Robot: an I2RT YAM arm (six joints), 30 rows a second.
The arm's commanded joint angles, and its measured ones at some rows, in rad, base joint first. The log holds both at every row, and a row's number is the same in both.
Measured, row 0: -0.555 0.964 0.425 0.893 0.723 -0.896
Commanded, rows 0 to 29: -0.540 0.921 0.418 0.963 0.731 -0.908; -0.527 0.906 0.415 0.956 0.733 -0.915; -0.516 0.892 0.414 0.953 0.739 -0.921; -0.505 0.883 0.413 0.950 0.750 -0.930; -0.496 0.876 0.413 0.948 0.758 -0.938; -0.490 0.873 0.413 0.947 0.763 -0.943; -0.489 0.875 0.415 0.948 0.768 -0.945; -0.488 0.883 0.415 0.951 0.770 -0.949; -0.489 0.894 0.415 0.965 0.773 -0.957; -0.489 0.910 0.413 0.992 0.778 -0.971; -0.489 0.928 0.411 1.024 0.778 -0.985; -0.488 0.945 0.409 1.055 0.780 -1.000; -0.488 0.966 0.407 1.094 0.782 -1.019; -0.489 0.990 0.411 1.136 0.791 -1.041; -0.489 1.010 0.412 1.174 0.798 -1.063; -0.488 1.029 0.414 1.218 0.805 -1.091; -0.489 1.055 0.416 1.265 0.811 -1.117; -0.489 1.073 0.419 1.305 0.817 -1.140; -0.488 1.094 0.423 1.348 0.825 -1.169; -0.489 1.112 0.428 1.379 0.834 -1.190; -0.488 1.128 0.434 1.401 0.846 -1.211; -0.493 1.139 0.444 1.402 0.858 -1.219; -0.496 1.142 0.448 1.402 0.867 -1.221; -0.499 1.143 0.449 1.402 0.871 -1.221; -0.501 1.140 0.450 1.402 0.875 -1.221; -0.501 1.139 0.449 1.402 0.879 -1.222; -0.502 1.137 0.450 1.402 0.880 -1.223; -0.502 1.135 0.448 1.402 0.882 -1.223; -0.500 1.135 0.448 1.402 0.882 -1.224; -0.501 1.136 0.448 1.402 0.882 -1.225
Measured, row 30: -0.496 1.147 0.424 1.292 0.852 -1.209
